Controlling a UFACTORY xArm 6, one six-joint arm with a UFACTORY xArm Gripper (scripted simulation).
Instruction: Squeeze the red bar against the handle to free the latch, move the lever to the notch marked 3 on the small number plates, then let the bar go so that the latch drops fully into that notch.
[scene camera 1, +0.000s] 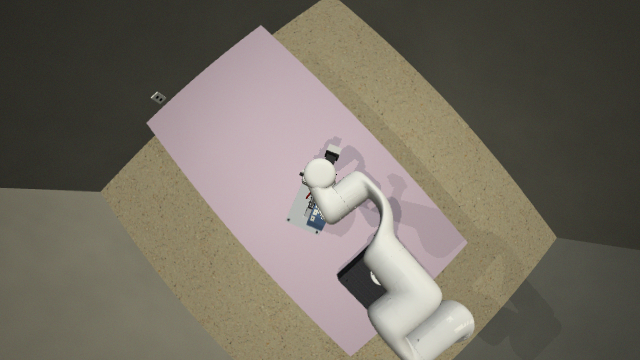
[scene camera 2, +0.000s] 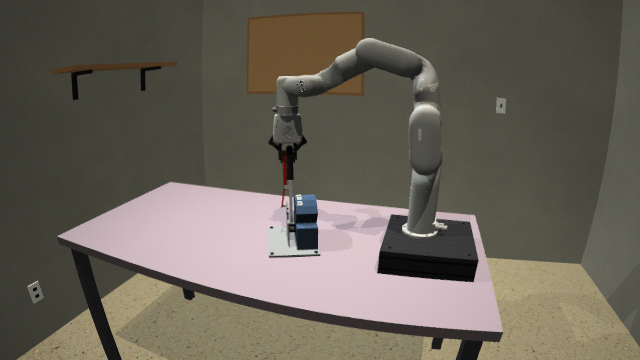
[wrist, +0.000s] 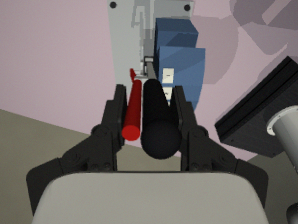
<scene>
I see my gripper (wrist: 148, 98) and a red bar (wrist: 131, 128).
</scene>
